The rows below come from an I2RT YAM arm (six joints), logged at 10 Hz.
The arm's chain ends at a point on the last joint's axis. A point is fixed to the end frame.
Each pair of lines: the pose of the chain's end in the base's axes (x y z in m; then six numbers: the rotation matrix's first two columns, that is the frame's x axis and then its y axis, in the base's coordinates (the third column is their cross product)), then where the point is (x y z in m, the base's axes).
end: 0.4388 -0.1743 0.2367 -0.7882 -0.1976 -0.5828 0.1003 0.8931 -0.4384
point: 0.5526 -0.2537 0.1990
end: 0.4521 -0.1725 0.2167 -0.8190 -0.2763 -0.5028 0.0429 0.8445 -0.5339
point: 0.5655 -0.2527 0.1795
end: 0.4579 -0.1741 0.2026 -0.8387 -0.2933 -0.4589 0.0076 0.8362 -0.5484
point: 0.5703 -0.2537 0.1613
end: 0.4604 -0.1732 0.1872 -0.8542 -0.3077 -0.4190 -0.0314 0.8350 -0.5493
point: 0.5721 -0.2510 0.1408
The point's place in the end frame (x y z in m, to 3 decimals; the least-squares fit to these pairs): -0.052 -0.043 0.127
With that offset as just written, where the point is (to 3 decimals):
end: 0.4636 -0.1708 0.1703 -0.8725 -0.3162 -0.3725 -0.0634 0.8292 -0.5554
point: 0.573 -0.249 0.119
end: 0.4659 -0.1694 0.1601 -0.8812 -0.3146 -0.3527 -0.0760 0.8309 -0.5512
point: 0.574 -0.247 0.106
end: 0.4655 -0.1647 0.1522 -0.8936 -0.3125 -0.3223 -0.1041 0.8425 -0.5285
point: 0.572 -0.240 0.092
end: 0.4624 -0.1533 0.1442 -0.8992 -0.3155 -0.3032 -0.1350 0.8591 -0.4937
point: 0.568 -0.225 0.078
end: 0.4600 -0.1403 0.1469 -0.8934 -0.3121 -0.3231 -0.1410 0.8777 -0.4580
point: 0.567 -0.208 0.078
